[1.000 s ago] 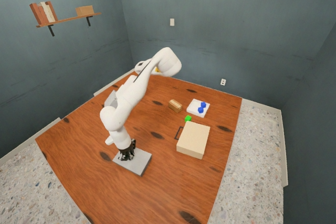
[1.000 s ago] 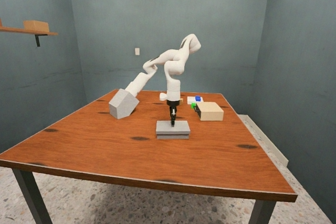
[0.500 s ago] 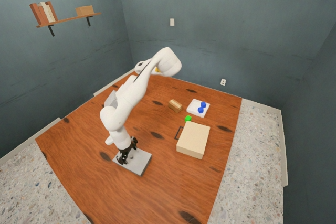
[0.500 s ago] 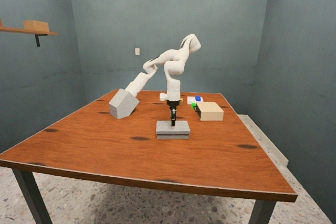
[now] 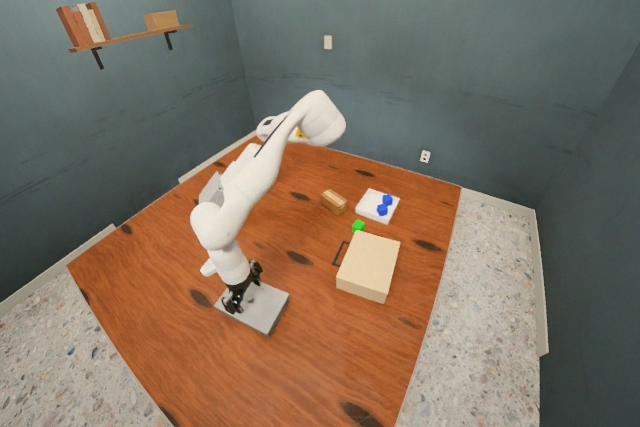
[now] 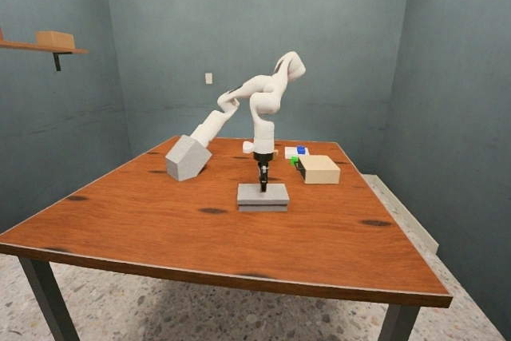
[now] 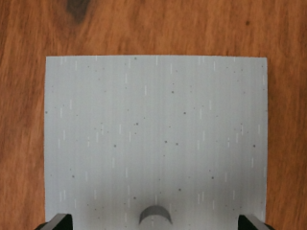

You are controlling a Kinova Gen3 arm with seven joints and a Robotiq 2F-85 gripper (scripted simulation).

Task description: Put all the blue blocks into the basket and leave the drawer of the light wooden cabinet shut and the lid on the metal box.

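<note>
My gripper is now 3 cm above the metal lid. The rest, counted from my hand: light wooden cabinet (36 cm to the left, 14 cm ahead, 4 cm below); then green block (47 cm to the left, 6 cm below); then grey metal box (5 cm below).
</note>
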